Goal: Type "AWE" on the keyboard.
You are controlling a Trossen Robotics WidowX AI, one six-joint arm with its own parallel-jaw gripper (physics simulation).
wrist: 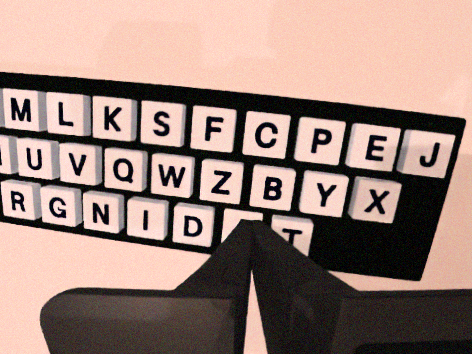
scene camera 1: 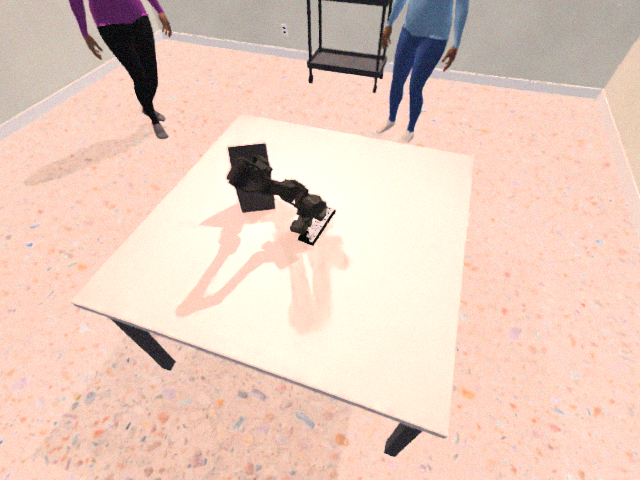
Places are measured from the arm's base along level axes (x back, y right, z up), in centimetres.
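Pixels of known places: gripper, fingertip midpoint: point(wrist: 250, 229) point(scene camera 1: 309, 226).
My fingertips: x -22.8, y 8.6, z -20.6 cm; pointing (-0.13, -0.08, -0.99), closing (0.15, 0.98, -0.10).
For each thing: its top centre in the pictures, then the offset to it from my fingertips. "spot": a spot on its surface instead. Level surfaces: height alone.
- black keyboard at a spot on its surface: point(wrist: 370, 255) point(scene camera 1: 302, 234) spot: dy +4.9, dx +1.7, dz -0.1 cm
- W key at its top centre: point(wrist: 170, 176) dy -2.8, dx -2.7, dz +0.4 cm
- E key at its top centre: point(wrist: 375, 148) dy +5.0, dx -2.9, dz +0.4 cm
- white table at its surface level: dz -1.2 cm
- D at a spot on its surface: point(wrist: 193, 227) spot: dy -2.3, dx -0.5, dz +0.4 cm
- T at a spot on its surface: point(wrist: 295, 235) spot: dy +1.8, dx +0.2, dz +0.4 cm
The black keyboard point(scene camera 1: 306, 239) point(wrist: 370, 255) with white letter keys lies on the table, running slantwise in the wrist view. The W key point(wrist: 172, 176) is in its middle row, up and left of the fingertips. The E key point(wrist: 375, 149) is in the top row toward the right. The A key cannot be read in the wrist view. A key point(wrist: 238, 223) between D and T is mostly covered by the fingertips, its letter hidden. My gripper point(wrist: 250, 229) is shut and empty, its tips over that key; whether they touch it cannot be told.
The arm's dark base plate point(scene camera 1: 258, 202) is on the white table point(scene camera 1: 392, 289), behind and left of the keyboard. Other keys, among them Z point(wrist: 221, 183), D point(wrist: 193, 227) and T point(wrist: 295, 235), surround the fingertips. Two people and a black cart point(scene camera 1: 345, 66) stand beyond the table.
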